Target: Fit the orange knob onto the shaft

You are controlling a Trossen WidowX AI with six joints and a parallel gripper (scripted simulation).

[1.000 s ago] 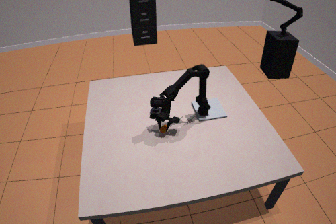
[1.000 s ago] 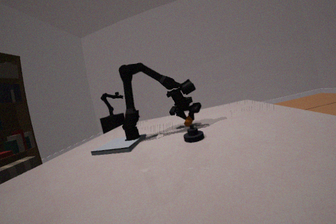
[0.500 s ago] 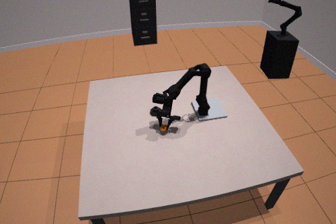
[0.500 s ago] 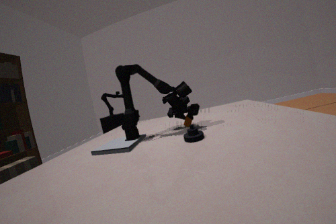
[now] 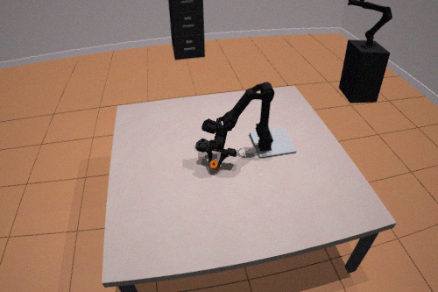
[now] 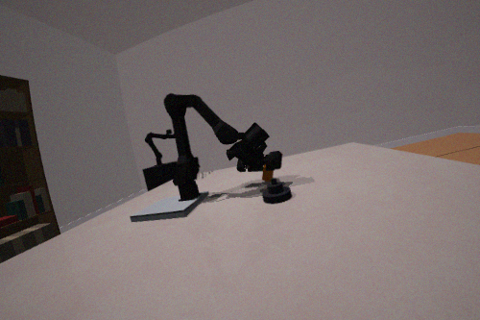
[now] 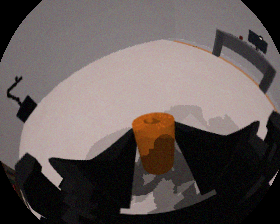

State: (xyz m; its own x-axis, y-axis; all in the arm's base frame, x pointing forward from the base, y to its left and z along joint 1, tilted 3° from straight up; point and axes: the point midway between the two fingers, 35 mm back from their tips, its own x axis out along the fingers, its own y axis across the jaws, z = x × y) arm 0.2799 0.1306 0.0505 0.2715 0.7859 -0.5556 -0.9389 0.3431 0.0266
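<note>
Now: the round pedestal 20 cm to the right of my gripper tip, 5 cm ahead of it and 1 cm below it. From my gripper tip the other things lie so: orange knob: 2 cm to the right, 1 cm below, 1 cm behind.
</note>
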